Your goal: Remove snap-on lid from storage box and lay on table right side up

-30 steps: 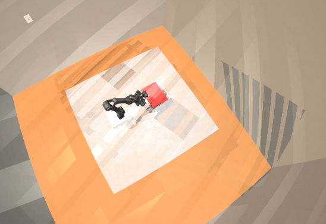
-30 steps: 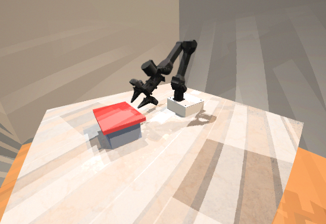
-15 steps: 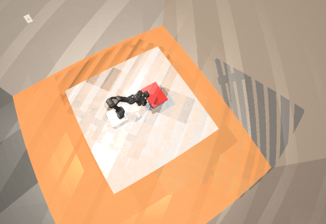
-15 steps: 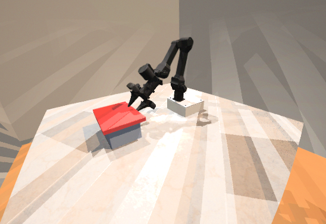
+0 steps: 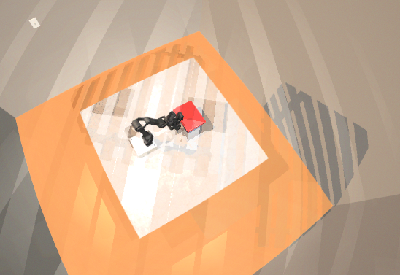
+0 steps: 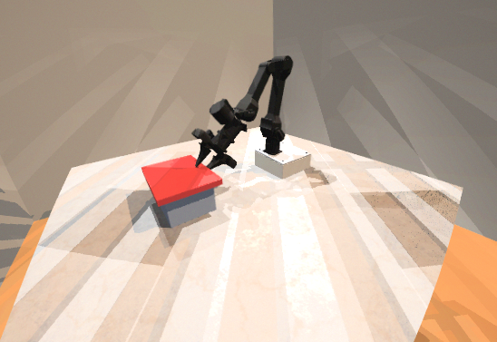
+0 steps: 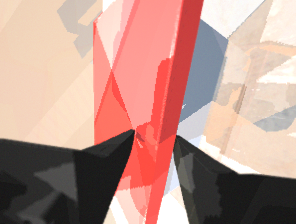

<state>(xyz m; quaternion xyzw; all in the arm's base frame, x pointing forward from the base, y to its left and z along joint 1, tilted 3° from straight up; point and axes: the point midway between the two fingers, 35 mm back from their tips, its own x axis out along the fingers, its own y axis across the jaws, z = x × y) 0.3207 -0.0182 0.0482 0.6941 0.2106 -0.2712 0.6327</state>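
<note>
Now: the red lid 70 mm ahead of my gripper tip, 10 mm to the right of it and 10 mm above it. From my gripper tip the other things lie so: grey-blue storage box (70 mm ahead, 10 mm to the right, 50 mm below).
</note>
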